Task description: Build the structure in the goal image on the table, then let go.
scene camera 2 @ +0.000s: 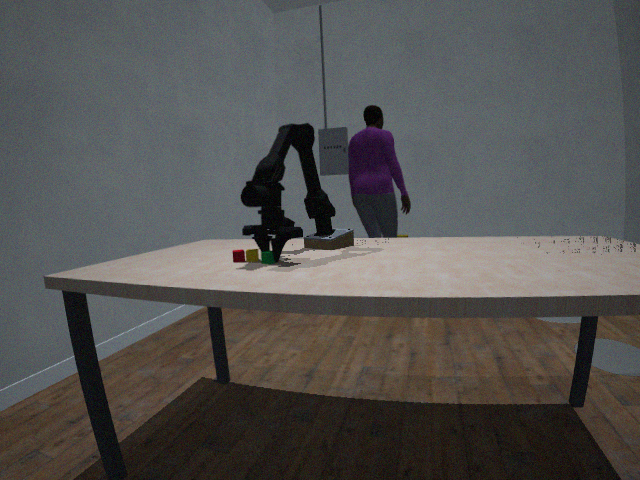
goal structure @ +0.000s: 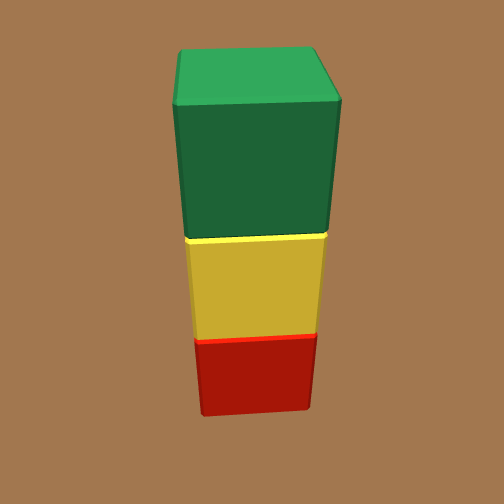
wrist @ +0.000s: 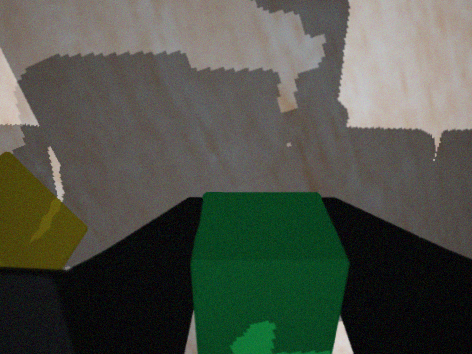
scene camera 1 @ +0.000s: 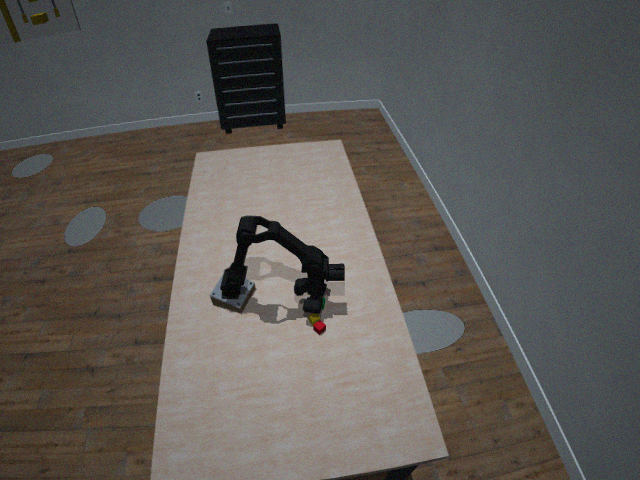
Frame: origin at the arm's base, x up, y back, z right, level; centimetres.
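Where they show: gripper, fingertip midpoint: (scene camera 2: 272,261) (wrist: 261,212); arm's base at its link origin: (scene camera 2: 325,233) (scene camera 1: 230,291).
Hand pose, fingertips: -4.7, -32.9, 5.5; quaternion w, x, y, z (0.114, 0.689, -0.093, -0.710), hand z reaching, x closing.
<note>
Things, the pixels of their centre, and the offset from my fingertips, as dx, dy, dz. Level surfaces: height alone.
- green cube at the middle of its body: (wrist: 263,275) (scene camera 2: 269,257) (scene camera 1: 320,303) +1.5, -1.0, +0.3
- yellow cube at the middle of its body: (scene camera 2: 252,255) (scene camera 1: 314,318) +1.4, +1.7, +7.3
- red cube at the middle of its body: (scene camera 2: 238,256) (scene camera 1: 319,327) +1.4, +0.2, +11.1
- long pale table at its surface level: dx -0.2
A green cube (scene camera 1: 323,303) (scene camera 2: 267,257) (wrist: 270,290) is between the fingers of my gripper (scene camera 2: 269,256) (wrist: 261,212), which touch it on both sides in the wrist view. My gripper is shut on it, low at the table top. A yellow cube (scene camera 1: 314,319) (scene camera 2: 252,255) (wrist: 35,220) sits close beside the left finger in the wrist view, partly hidden by it. A red cube (scene camera 1: 319,327) (scene camera 2: 238,255) sits next to the yellow cube, on the side away from the green cube. In scene camera 1 the arm hides the fingertips and part of the green cube.
The cubes and the arm's base plate (scene camera 1: 241,304) (scene camera 2: 338,239) are on the long pale table (scene camera 1: 279,403) (scene camera 2: 413,273). A black drawer cabinet (scene camera 1: 248,77) stands beyond the table's far end. A person in purple (scene camera 2: 373,160) stands behind the table in scene camera 2.
</note>
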